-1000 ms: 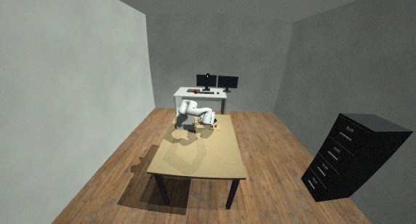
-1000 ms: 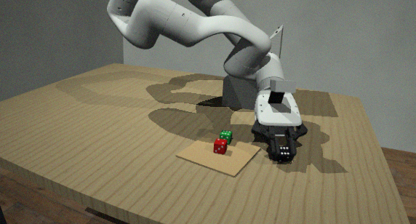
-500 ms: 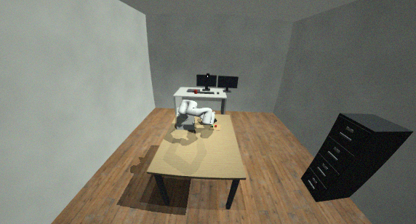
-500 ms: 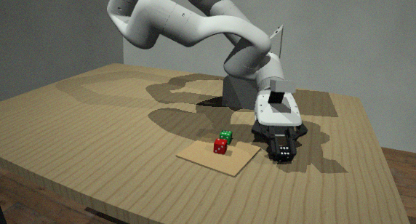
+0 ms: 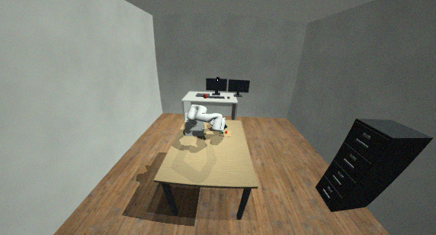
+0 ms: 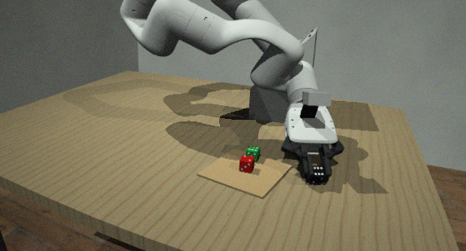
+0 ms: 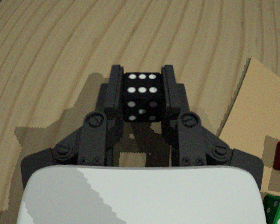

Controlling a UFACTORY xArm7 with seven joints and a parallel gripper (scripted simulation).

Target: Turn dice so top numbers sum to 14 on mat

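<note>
My gripper is now 1 cm past the red die, 14 cm to the left of it and 1 cm above it. The rest, counted from my hand: green die 5 cm behind, 13 cm to the right, 1 cm below; then black die 1 cm ahead, 1 cm below; then tan mat 1 cm behind, 14 cm to the right, 3 cm below.
</note>
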